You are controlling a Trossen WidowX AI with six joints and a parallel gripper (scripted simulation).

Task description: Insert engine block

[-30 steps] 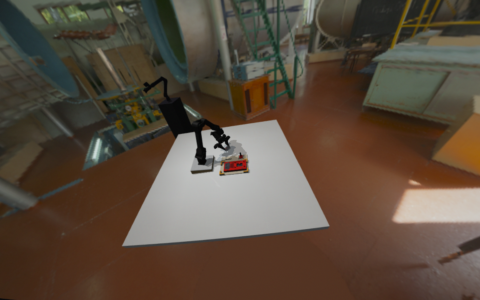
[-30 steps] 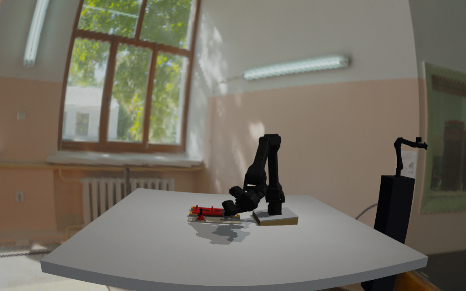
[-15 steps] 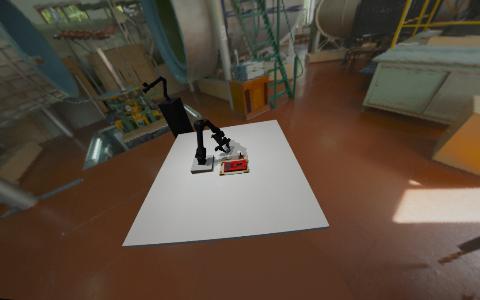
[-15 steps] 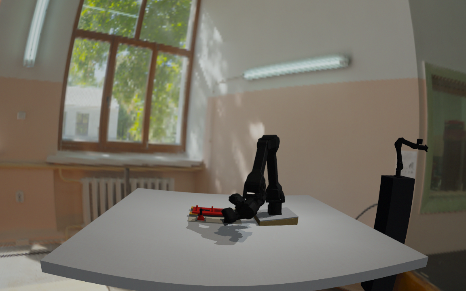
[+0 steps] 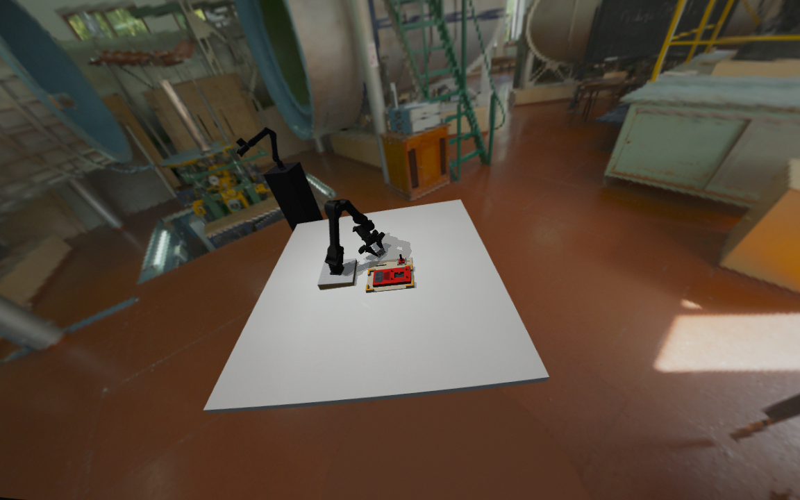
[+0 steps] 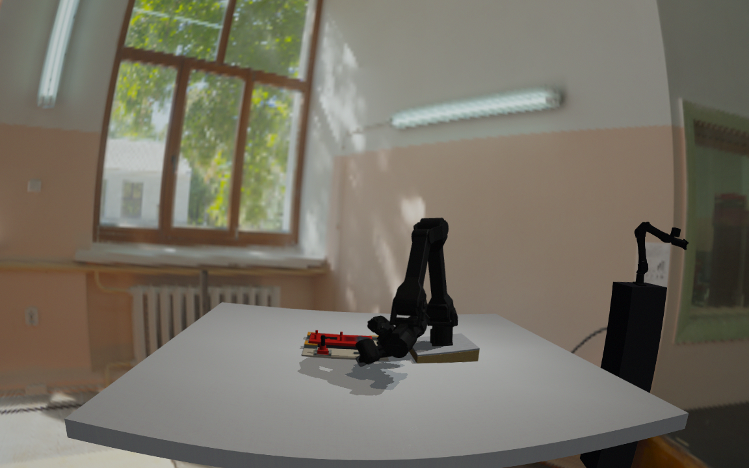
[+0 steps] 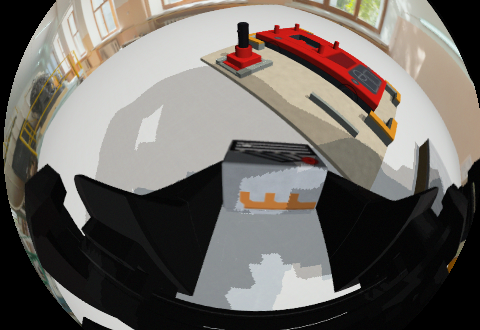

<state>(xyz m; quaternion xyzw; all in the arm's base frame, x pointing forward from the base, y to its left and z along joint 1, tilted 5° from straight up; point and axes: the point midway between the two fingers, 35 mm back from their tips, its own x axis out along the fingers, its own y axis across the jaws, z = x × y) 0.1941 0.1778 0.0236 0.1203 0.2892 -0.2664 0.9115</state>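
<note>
My gripper tip is right at the grey engine block.
</note>
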